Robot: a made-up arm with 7 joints. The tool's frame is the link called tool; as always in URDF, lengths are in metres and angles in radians. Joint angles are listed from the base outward.
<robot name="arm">
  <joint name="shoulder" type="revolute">
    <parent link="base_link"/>
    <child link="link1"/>
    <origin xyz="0 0 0" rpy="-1.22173 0 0"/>
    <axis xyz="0 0 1"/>
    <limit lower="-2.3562" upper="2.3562"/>
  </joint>
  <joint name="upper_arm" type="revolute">
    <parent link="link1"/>
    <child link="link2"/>
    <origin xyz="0 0 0" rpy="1.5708 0 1.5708"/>
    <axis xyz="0 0 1"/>
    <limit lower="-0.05" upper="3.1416"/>
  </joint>
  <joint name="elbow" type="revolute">
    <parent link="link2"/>
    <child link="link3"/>
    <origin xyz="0 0 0" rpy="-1.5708 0 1.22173"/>
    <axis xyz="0 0 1"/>
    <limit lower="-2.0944" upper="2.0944"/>
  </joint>
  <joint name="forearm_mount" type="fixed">
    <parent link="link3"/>
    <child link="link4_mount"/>
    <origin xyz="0 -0.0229 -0.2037"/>
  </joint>
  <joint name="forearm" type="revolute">
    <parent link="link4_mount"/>
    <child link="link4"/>
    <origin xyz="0 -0.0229 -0.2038" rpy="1.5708 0 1.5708"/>
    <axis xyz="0 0 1"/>
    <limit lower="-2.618" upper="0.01"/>
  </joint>
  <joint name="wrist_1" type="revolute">
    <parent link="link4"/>
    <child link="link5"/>
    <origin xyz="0.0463 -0.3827 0" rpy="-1.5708 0 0"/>
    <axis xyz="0 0 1"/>
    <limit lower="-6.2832" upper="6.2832"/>
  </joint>
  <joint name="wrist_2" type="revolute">
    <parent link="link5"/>
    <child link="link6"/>
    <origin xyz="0 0 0" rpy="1.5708 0 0"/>
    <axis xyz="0 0 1"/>
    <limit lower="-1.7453" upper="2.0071"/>
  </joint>
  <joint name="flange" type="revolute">
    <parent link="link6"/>
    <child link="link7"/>
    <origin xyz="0 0 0" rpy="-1.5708 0 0"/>
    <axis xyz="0 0 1"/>
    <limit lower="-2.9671" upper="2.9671"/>
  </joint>
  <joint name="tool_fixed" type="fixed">
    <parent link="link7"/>
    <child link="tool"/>
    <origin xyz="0 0 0" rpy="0 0 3.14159"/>
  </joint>
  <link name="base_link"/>
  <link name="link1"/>
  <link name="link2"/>
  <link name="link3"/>
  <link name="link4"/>
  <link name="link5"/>
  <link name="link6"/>
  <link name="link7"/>
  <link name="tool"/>
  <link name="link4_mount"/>
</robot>
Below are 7 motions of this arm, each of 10 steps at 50 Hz.
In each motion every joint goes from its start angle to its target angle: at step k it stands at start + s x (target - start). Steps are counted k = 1, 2, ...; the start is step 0. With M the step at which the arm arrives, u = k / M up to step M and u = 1 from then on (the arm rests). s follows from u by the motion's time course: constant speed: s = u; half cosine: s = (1 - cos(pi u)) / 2; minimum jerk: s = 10 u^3 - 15 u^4 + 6 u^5.
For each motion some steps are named. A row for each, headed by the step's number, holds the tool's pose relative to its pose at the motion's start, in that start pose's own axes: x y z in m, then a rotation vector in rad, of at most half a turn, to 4 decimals.
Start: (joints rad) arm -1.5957 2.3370 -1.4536 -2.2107 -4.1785 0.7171 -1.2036
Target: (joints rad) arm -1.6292 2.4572 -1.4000 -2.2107 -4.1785 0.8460 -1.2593
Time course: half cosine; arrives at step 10
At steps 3, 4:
3: -0.0005 -0.0006 0.0127 0.0044 0.0173 -0.0097
4: -0.0008 -0.0012 0.0214 0.0072 0.0291 -0.0159

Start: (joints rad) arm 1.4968 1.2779 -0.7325 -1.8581 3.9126 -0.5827 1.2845
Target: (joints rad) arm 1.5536 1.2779 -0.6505 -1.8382 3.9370 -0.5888 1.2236
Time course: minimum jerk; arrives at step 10
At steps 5, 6, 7, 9, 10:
5: -0.0062 -0.0080 0.0037 -0.0093 0.0137 0.0013
6: -0.0084 -0.0110 0.0052 -0.0129 0.0186 0.0018
7: -0.0103 -0.0136 0.0065 -0.0159 0.0228 0.0022
9: -0.0122 -0.0162 0.0078 -0.0191 0.0270 0.0025
10: -0.0123 -0.0163 0.0079 -0.0192 0.0272 0.0025

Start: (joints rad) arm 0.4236 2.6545 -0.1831 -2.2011 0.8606 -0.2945 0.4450
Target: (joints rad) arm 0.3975 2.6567 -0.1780 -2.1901 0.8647 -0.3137 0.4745
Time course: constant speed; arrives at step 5
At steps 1, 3, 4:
1: 0.0018 0.0017 0.0013 0.0041 -0.0055 0.0020
3: 0.0053 0.0051 0.0041 0.0123 -0.0167 0.0061
4: 0.0071 0.0068 0.0054 0.0163 -0.0223 0.0081

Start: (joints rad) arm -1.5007 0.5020 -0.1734 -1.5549 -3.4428 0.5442 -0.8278
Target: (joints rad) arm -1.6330 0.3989 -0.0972 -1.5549 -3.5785 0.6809 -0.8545
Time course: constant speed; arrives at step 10
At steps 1, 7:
1: 0.0006 -0.0029 -0.0087 -0.0241 0.0104 -0.0144
7: 0.0029 -0.0222 -0.0597 -0.1648 0.0704 -0.1010

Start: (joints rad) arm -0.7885 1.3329 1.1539 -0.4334 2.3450 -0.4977 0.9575
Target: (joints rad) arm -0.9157 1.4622 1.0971 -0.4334 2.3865 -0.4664 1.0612
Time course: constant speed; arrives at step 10
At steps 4, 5, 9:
4: -0.0452 0.0063 0.0068 0.0284 0.0466 0.0950
5: -0.0564 0.0072 0.0086 0.0353 0.0581 0.1187
9: -0.1011 0.0078 0.0167 0.0623 0.1036 0.2139

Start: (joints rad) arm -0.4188 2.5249 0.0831 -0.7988 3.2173 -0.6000 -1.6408
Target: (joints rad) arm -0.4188 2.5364 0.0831 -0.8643 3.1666 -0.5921 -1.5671
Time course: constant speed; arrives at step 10
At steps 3, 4, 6, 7, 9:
3: 0.0023 -0.0069 0.0037 -0.0217 -0.0121 0.0081
4: 0.0031 -0.0092 0.0050 -0.0290 -0.0161 0.0108
6: 0.0046 -0.0137 0.0075 -0.0437 -0.0239 0.0162
7: 0.0053 -0.0160 0.0088 -0.0511 -0.0278 0.0189
9: 0.0068 -0.0204 0.0115 -0.0659 -0.0355 0.0244

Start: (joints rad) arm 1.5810 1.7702 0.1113 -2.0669 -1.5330 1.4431 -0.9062
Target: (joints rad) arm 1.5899 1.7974 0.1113 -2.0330 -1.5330 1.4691 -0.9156
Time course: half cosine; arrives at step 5
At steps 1, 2, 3, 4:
1: 0.0009 -0.0008 -0.0004 0.0004 0.0015 -0.0043
2: 0.0031 -0.0030 -0.0014 0.0015 0.0057 -0.0154
3: 0.0058 -0.0057 -0.0027 0.0029 0.0109 -0.0291
4: 0.0080 -0.0079 -0.0038 0.0040 0.0153 -0.0401

